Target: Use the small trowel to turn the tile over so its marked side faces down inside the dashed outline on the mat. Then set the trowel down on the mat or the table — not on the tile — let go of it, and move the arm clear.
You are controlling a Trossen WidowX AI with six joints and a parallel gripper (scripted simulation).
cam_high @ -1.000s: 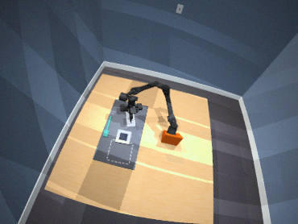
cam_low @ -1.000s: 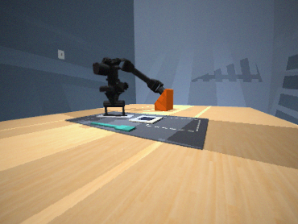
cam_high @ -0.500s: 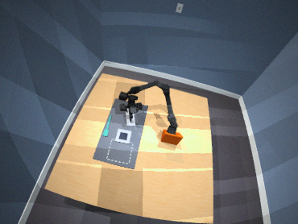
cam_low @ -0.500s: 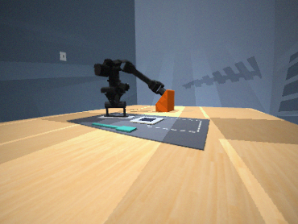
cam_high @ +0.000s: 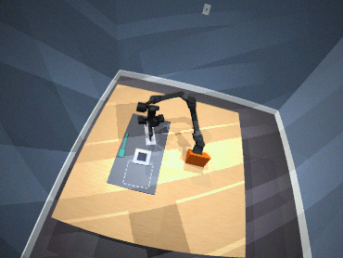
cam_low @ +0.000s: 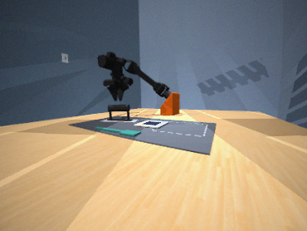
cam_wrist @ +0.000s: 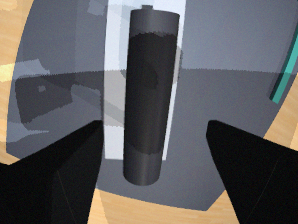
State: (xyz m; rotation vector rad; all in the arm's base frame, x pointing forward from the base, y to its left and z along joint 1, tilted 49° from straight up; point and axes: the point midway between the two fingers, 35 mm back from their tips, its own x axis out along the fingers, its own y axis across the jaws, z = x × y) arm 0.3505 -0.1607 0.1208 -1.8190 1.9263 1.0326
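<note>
My gripper tip is now 210 mm to the right of the tile, 100 mm above it and 30 mm short of it. Also, from my gripper tip: teal trowel: 180 mm ahead, 150 mm to the left, 110 mm below.
</note>
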